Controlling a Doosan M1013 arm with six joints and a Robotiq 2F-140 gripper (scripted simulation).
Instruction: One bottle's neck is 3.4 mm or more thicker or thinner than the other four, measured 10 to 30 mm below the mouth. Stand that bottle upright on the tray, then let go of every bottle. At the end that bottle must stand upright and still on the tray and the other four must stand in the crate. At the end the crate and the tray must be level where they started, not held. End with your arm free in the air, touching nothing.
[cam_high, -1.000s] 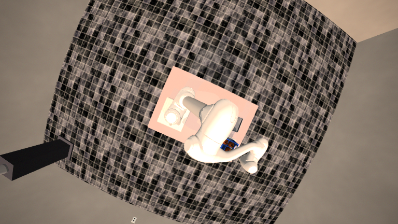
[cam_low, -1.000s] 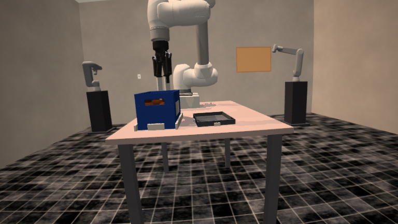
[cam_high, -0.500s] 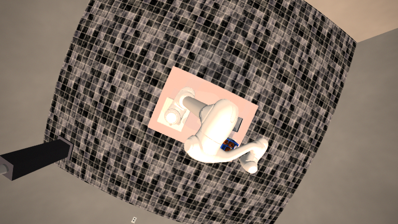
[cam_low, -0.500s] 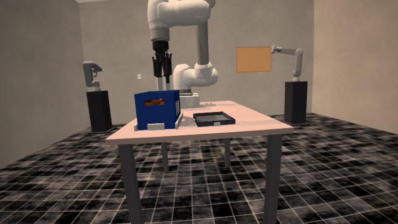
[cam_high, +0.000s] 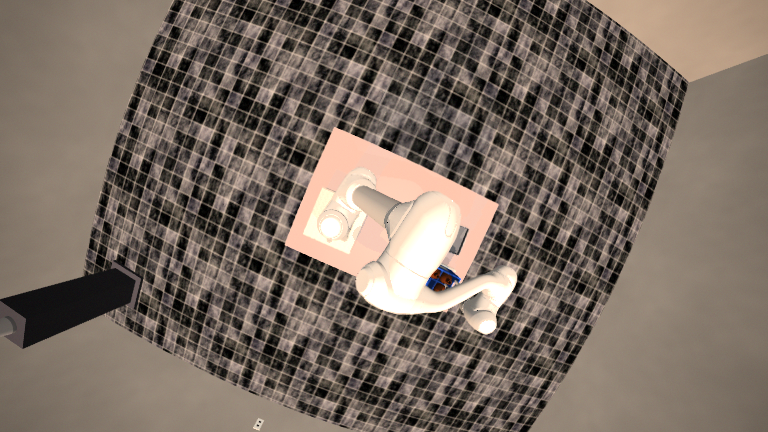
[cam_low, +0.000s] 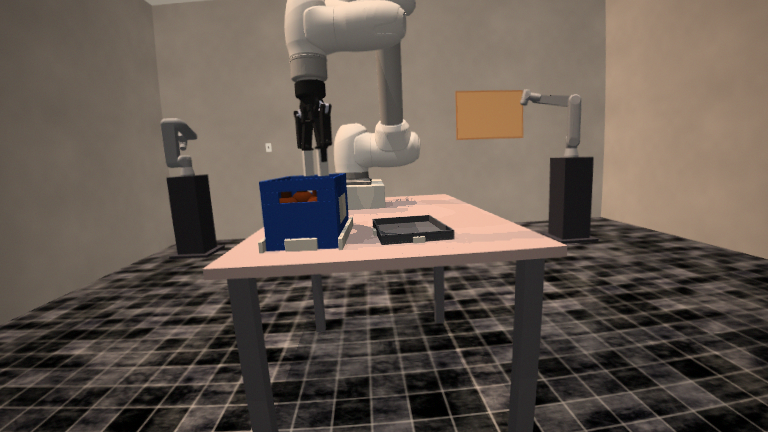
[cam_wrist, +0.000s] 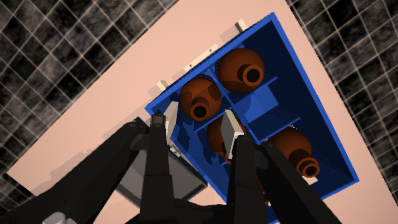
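Now: the blue crate 9 cm behind my hand, 4 cm to the right of it and 13 cm below it. From my hand the other things lie so: dark tray 9 cm behind, 24 cm to the left, 20 cm below; then bottle 18 cm behind, 12 cm below.
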